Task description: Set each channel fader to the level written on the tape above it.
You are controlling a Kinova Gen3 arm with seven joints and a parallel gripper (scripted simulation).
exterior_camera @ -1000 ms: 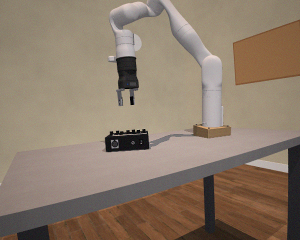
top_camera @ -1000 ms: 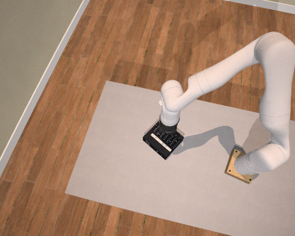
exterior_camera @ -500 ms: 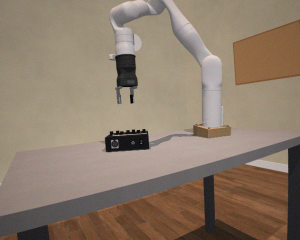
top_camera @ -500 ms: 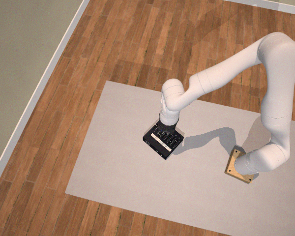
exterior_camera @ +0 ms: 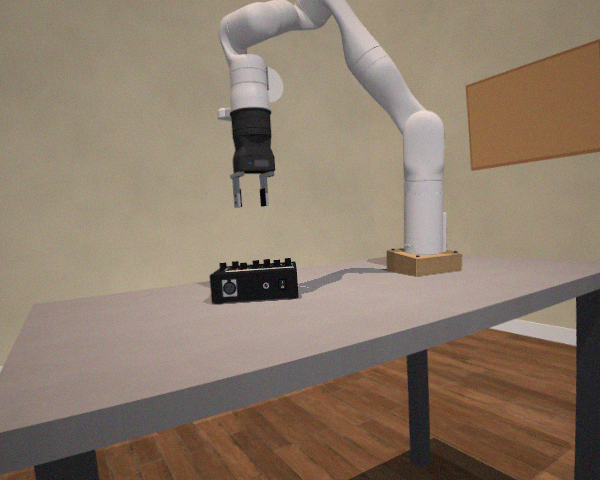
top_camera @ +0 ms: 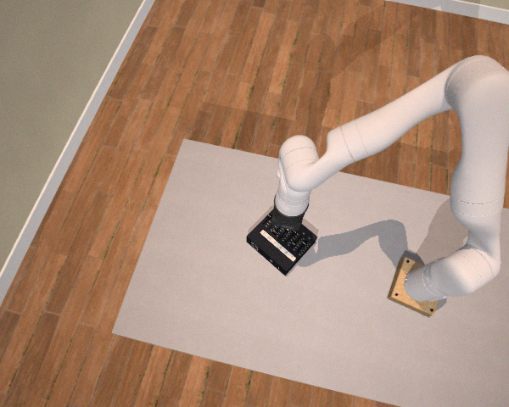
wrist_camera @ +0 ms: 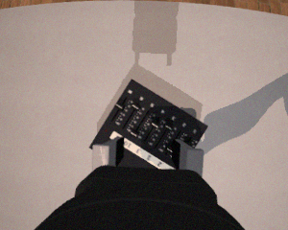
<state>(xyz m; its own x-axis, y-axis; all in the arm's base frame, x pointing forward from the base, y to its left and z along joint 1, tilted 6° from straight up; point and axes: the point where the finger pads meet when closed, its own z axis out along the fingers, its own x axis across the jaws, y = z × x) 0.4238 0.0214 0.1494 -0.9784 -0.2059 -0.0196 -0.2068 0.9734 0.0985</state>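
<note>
Now: hand 60 mm short of the master fader cap, 40 mm to the left of it and 130 mm above it.
</note>
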